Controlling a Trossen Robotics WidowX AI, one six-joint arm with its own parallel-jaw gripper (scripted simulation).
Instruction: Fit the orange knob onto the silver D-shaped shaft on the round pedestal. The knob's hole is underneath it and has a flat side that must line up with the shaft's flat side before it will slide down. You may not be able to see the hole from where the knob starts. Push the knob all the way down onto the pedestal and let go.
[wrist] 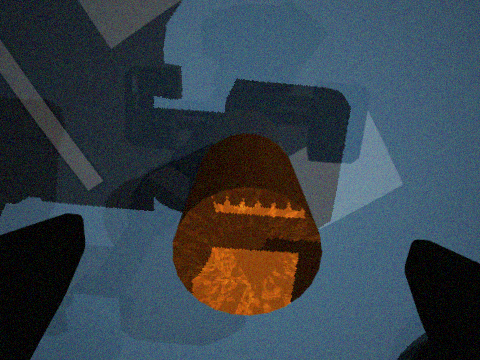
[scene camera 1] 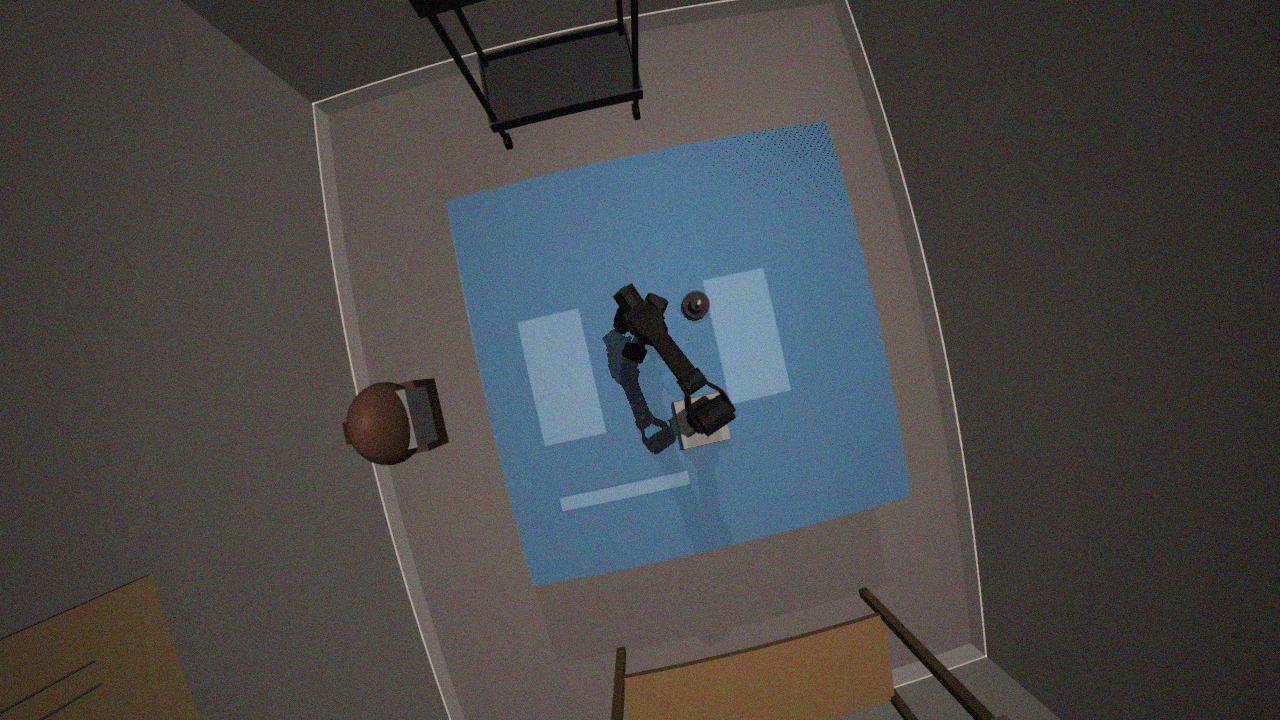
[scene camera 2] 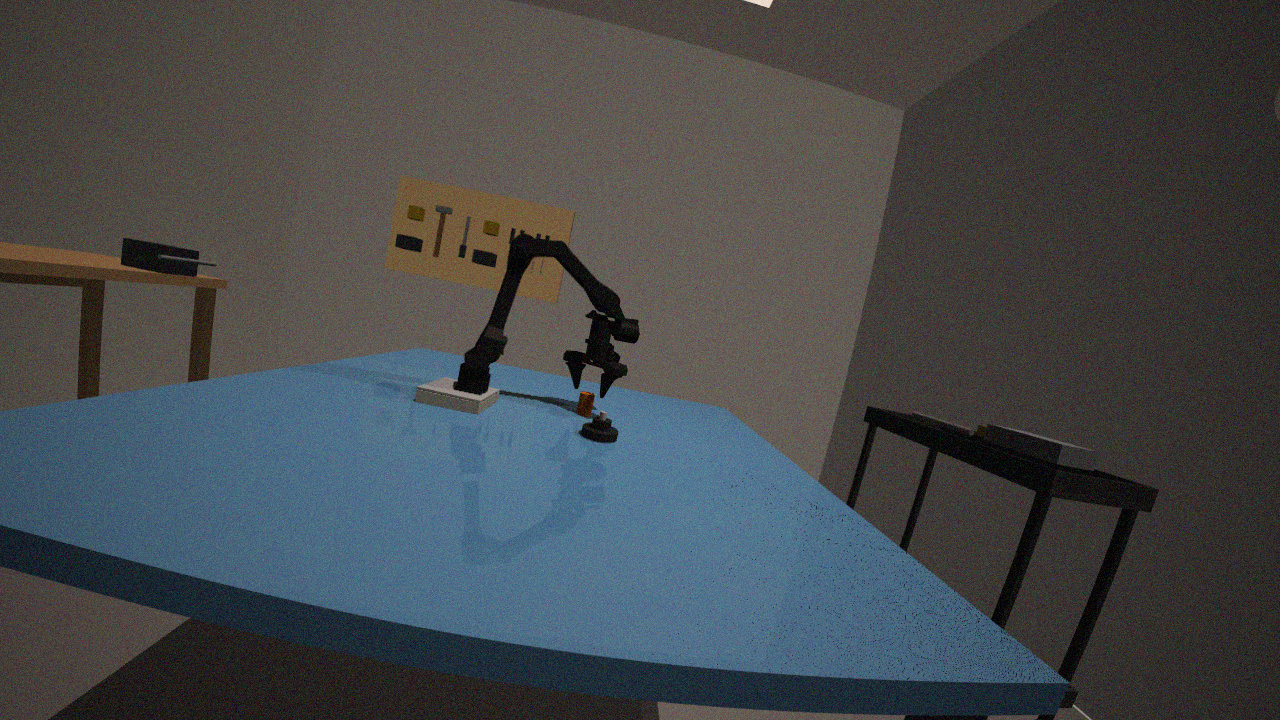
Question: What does my gripper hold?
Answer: Nothing.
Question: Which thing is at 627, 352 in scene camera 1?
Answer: My gripper.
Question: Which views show my gripper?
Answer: The wrist view, scene camera 1 and scene camera 2: all of them.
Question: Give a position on a round dark pedestal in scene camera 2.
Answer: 600, 430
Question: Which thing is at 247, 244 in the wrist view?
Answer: An orange knob.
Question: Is my gripper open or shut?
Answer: Open.
